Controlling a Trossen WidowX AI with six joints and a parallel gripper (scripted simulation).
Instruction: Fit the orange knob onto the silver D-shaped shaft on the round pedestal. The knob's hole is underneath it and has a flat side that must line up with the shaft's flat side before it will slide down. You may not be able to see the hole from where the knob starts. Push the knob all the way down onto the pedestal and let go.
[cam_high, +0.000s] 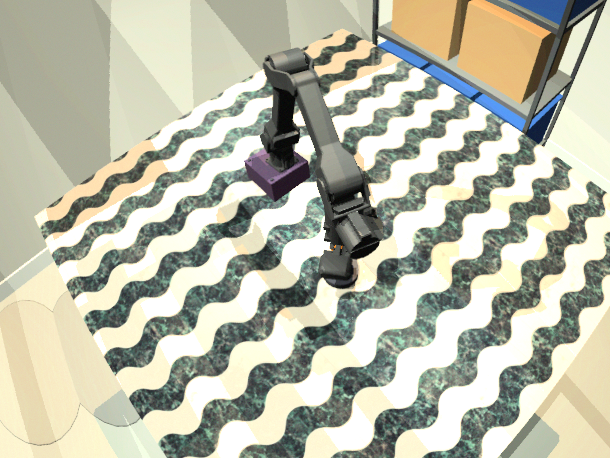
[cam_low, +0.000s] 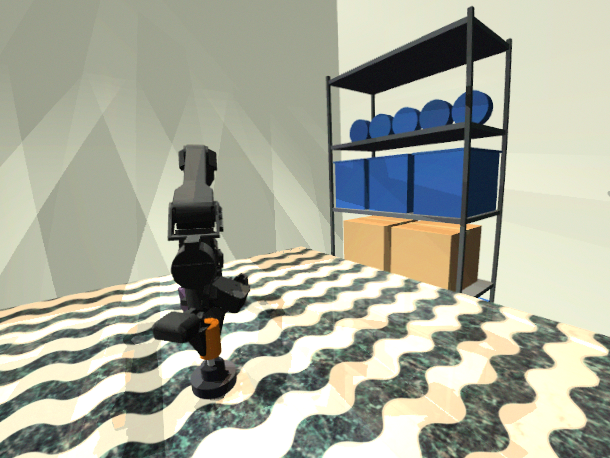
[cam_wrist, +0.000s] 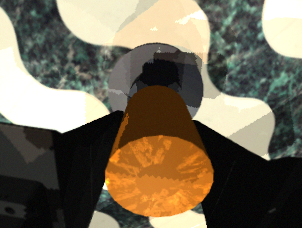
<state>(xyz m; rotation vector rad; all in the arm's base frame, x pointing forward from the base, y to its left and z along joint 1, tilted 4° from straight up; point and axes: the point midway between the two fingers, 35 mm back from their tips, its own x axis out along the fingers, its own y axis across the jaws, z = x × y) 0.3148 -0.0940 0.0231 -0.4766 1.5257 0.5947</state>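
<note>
Right now the orange knob is 3 cm above my gripper tip. Round my gripper tip: round grey pedestal 4 cm below.
</note>
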